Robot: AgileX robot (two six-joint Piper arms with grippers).
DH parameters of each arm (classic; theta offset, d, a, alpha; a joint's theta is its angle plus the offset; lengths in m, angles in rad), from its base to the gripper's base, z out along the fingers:
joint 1: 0 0.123 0 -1.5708
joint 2: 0.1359 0 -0.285 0
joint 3: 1.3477 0 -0.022 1.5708
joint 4: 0 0.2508 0 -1.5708
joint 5: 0 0 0.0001 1.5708
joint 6: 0 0.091 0 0
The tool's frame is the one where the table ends.
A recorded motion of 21 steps. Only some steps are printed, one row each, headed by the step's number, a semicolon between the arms.
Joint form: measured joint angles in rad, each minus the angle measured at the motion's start. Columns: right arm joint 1, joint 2, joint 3, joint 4, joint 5, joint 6; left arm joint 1, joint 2, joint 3, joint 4, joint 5, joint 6.
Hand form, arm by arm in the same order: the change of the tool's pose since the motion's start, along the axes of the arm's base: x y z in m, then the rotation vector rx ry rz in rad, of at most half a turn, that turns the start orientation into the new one. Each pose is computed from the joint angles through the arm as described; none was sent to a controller.
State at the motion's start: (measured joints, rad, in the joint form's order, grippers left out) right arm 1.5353 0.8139 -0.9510 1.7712 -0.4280 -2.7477; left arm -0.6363 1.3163 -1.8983 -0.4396 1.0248 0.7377
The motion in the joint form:
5: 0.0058 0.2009 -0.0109 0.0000 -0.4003 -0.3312; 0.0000 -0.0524 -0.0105 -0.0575 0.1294 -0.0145
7: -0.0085 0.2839 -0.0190 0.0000 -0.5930 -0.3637; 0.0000 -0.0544 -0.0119 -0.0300 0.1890 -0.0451
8: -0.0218 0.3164 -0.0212 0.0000 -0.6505 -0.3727; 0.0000 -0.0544 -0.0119 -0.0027 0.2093 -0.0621
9: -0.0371 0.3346 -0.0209 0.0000 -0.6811 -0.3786; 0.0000 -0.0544 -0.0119 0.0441 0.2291 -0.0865
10: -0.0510 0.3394 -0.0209 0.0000 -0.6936 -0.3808; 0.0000 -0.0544 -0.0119 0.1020 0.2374 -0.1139
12: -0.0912 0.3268 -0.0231 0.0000 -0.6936 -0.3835; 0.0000 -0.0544 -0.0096 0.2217 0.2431 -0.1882
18: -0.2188 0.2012 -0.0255 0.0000 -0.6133 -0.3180; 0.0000 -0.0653 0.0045 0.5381 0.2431 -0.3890
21: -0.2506 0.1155 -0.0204 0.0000 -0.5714 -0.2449; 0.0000 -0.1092 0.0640 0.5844 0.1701 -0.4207
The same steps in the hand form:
5: 0.0290 0.0388 -0.0405 -0.4648 -0.2086 -0.3781; -0.0284 0.0128 0.0051 0.0196 0.0581 -0.0772
7: 0.0424 0.0458 -0.0567 -0.6222 -0.2049 -0.5632; -0.0301 0.0154 0.0003 0.0658 0.1023 -0.0675
8: 0.0479 0.0485 -0.0630 -0.6780 -0.2036 -0.6266; -0.0292 0.0170 -0.0020 0.0893 0.1167 -0.0482
9: 0.0524 0.0491 -0.0670 -0.7120 -0.2018 -0.6678; -0.0270 0.0197 -0.0048 0.1194 0.1292 -0.0110
10: 0.0557 0.0479 -0.0680 -0.7241 -0.1974 -0.6921; -0.0236 0.0229 -0.0067 0.1443 0.1328 0.0397
12: 0.0634 0.0407 -0.0647 -0.7171 -0.1813 -0.7314; -0.0161 0.0297 -0.0099 0.1750 0.1457 0.1562
18: 0.0773 0.0001 -0.0391 -0.5285 -0.0900 -0.7974; -0.0011 0.0526 -0.0124 0.2079 0.1431 0.4750
21: 0.0743 -0.0237 -0.0254 -0.3806 -0.0335 -0.7986; -0.0046 0.0598 -0.0128 0.1668 0.0982 0.5173

